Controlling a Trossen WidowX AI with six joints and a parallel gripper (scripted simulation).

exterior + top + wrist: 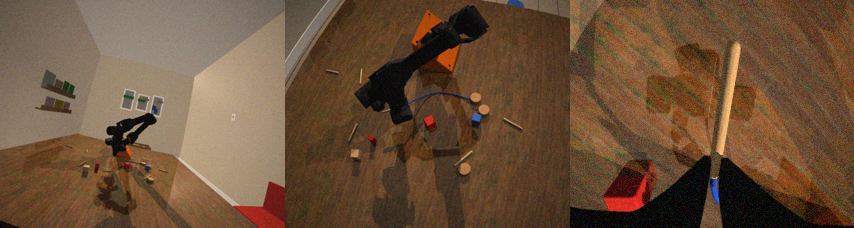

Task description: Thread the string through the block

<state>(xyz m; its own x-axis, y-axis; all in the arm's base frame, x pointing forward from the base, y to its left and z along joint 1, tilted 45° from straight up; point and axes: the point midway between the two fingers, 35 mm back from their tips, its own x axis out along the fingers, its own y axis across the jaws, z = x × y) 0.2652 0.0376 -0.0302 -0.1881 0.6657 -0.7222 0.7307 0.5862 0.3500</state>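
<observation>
My gripper tip is now 100 mm to the right of the red cube and 40 mm above it. From my gripper tip the other things lie so: thin wooden stick 10 mm ahead, 10 mm to the right; then red cylinder 140 mm ahead, 60 mm to the right, 40 mm below; then wooden cube 210 mm ahead, 90 mm to the right, 40 mm below.
</observation>
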